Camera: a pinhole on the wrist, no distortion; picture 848 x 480 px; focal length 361.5 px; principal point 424.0 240.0 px. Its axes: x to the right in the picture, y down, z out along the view. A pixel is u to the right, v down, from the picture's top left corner.
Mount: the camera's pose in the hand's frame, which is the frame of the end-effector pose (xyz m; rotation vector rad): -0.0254 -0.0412 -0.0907 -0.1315 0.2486 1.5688
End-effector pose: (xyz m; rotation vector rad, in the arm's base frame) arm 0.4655 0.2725 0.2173 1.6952 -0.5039 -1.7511
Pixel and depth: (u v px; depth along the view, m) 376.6 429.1 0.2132
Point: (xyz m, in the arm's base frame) 0.3294 0.3455 0.3071
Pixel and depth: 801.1 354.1 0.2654
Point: 0.4098 0.1092 0.4916
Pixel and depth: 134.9 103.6 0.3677
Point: 0.1084 0.2958 -0.0185
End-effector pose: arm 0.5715 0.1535 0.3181 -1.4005 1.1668 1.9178
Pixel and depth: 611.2 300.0 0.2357
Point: 0.4271 0.1842 0.4226
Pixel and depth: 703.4 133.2 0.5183
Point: -0.0094 0.1553 0.3678
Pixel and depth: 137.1 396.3 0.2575
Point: 0.6408 0.4396 0.3858
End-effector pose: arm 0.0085 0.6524 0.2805 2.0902 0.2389 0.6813
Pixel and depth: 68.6 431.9 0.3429
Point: 0.0711 0.5092 -0.1679
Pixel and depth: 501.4 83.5 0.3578
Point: 0.2509 0.4877 0.3342
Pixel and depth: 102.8 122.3 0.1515
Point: 0.0972 0.6866 0.1468
